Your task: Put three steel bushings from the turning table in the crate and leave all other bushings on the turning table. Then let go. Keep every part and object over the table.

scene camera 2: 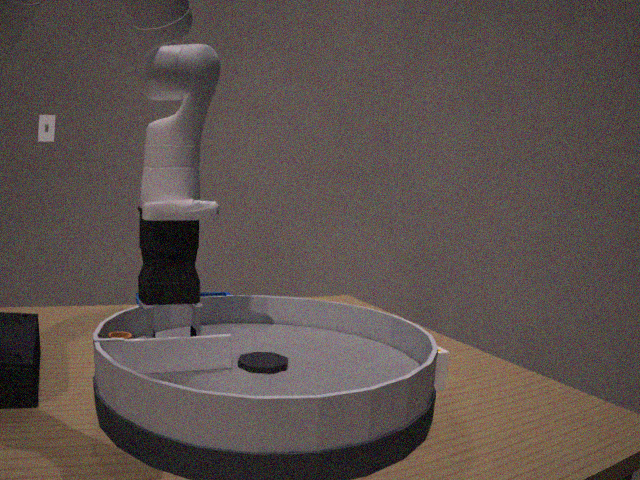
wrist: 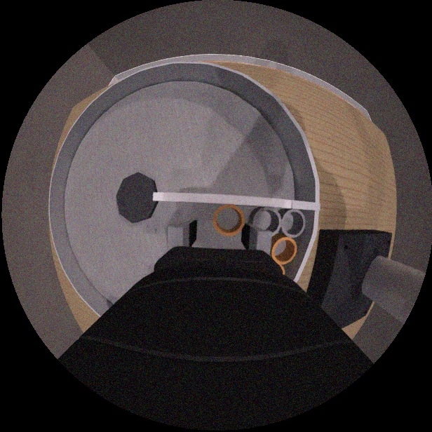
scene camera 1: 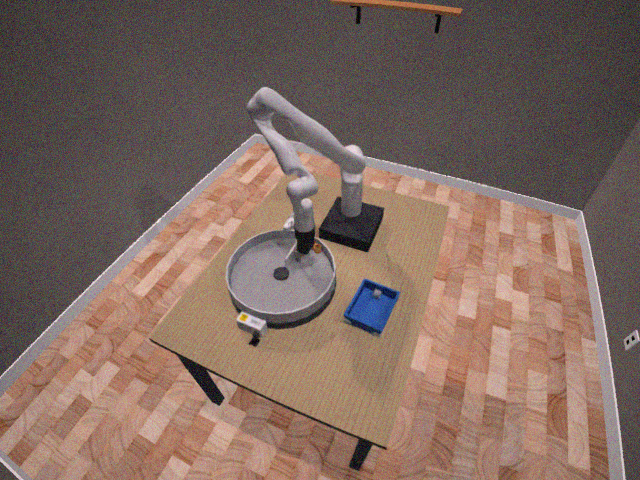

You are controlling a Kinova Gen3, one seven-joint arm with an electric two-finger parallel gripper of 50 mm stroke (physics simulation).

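Places are measured from the arm's base along level axes (x up, y back, z right), in metres.
Pixels of known places: gripper, fingertip midpoint: [scene camera 1: 300, 256]; arm's base, link origin: [scene camera 1: 351, 210].
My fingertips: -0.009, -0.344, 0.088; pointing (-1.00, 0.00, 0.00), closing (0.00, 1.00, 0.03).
Note:
Ahead of a thing's pixels: the offset from my fingertips to its middle, as dx, dy, dz. "*": to the spot under its first point.
My gripper [scene camera 1: 304, 256] [scene camera 2: 173, 330] [wrist: 218, 230] is open and empty, low inside the turning table [scene camera 1: 281, 316] [scene camera 2: 289, 423] [wrist: 57, 210]. In the wrist view an orange bushing [wrist: 228, 234] stands just ahead of the space between the fingertips, near the divider. Right of it, one steel bushing [wrist: 278, 216] stands partly behind the right finger, and another steel bushing [wrist: 303, 226] stands beside it near the wall. A second orange bushing [wrist: 295, 250] and a partly hidden orange one [wrist: 283, 270] are nearer the arm. One grey bushing @[-0.041, -0.024, -0.337] [scene camera 1: 377, 293] lies in the blue crate @[-0.037, -0.091, -0.338] [scene camera 1: 368, 313] [scene camera 2: 214, 294].
A thin upright divider @[* +0.031, -0.021, +0.030] [scene camera 1: 291, 252] [scene camera 2: 180, 353] [wrist: 225, 198] runs from near the dark hub @[-0.005, -0.107, +0.032] [scene camera 1: 281, 273] [scene camera 2: 263, 362] [wrist: 136, 197] to the rim. The black robot base [scene camera 1: 347, 227] [scene camera 2: 19, 361] [wrist: 345, 260] stands beside the turning table. A white device @[* -0.004, -0.346, +0.021] [scene camera 1: 251, 322] [scene camera 2: 441, 367] stands at its opposite side.

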